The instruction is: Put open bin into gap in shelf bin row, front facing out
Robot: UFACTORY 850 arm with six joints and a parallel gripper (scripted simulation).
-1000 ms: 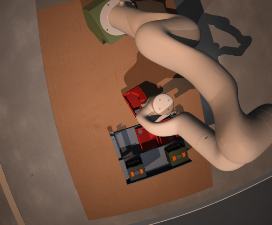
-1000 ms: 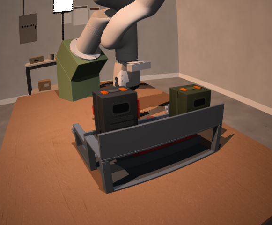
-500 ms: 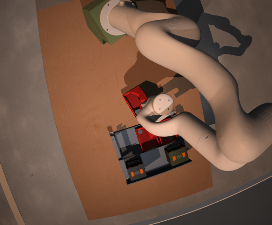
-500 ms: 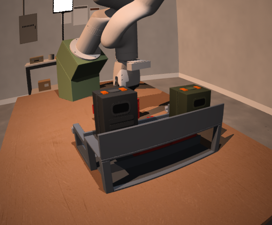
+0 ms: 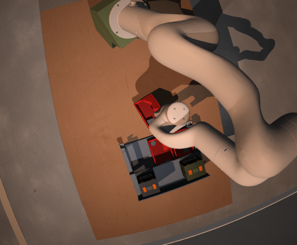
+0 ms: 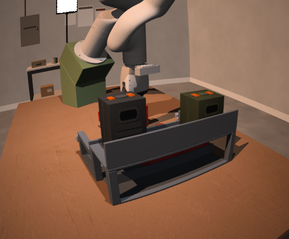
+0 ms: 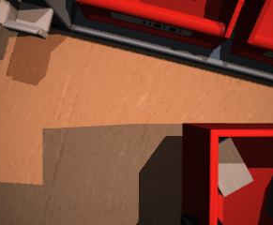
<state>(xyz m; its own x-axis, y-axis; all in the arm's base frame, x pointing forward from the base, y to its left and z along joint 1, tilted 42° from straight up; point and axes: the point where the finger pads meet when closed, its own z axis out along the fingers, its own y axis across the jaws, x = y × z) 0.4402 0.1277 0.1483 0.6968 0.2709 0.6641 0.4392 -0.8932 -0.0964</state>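
My gripper is now 50 mm to the left of the red bin, 20 mm above it and 10 mm short of it. Round my hand: grey part: 160 mm ahead, 80 mm to the left, 70 mm below; then grey shelf: 240 mm ahead, 30 mm below, 20 mm to the left; then dark part: 60 mm to the right, 50 mm below, 50 mm ahead.
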